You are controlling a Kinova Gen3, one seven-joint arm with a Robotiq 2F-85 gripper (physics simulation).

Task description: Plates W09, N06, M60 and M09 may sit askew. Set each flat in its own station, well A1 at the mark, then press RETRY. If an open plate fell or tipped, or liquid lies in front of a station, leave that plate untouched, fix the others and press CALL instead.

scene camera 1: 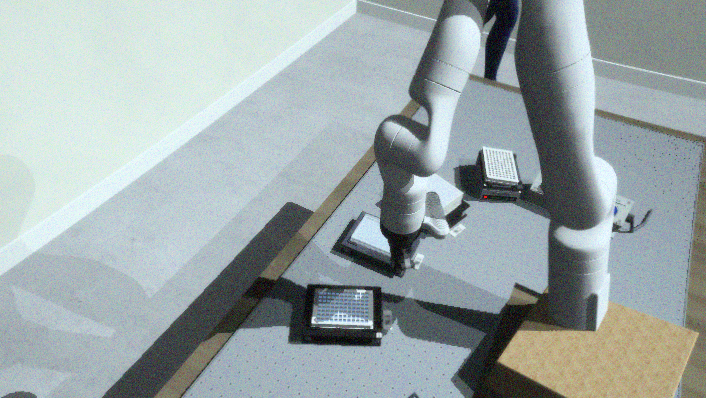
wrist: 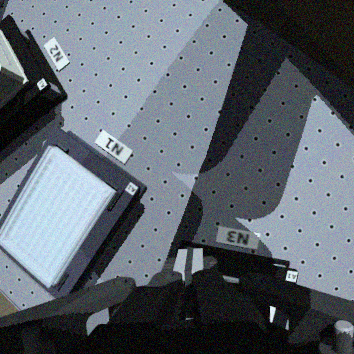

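My gripper [scene camera 1: 399, 271] [wrist: 191, 264] is shut and empty, pointing down between stations N1 and N3. A pale, smooth-topped plate [scene camera 1: 369, 231] [wrist: 55, 217] lies on the grey N1 station [wrist: 102, 169], its edges roughly parallel to the station's. The A1 mark [wrist: 131, 188] is at that station's corner. A white-gridded plate [scene camera 1: 343, 306] is on the black N3 station [scene camera 1: 345, 336] [wrist: 235, 254]; my gripper hides most of it in the wrist view. A tall white plate [scene camera 1: 447, 196] at N2 is partly behind the arm. A white-gridded plate [scene camera 1: 500, 165] tops the unit with a red light. Plate codes are unreadable.
Labels N1 [wrist: 114, 146], N2 [wrist: 56, 53] and N3 [wrist: 237, 237] lie beside their stations. A box with a blue button [scene camera 1: 621, 210] is partly behind the arm base. The arm stands on a tan block [scene camera 1: 600, 357]. A dark blue leg-like shape [scene camera 1: 500, 37] shows behind the table.
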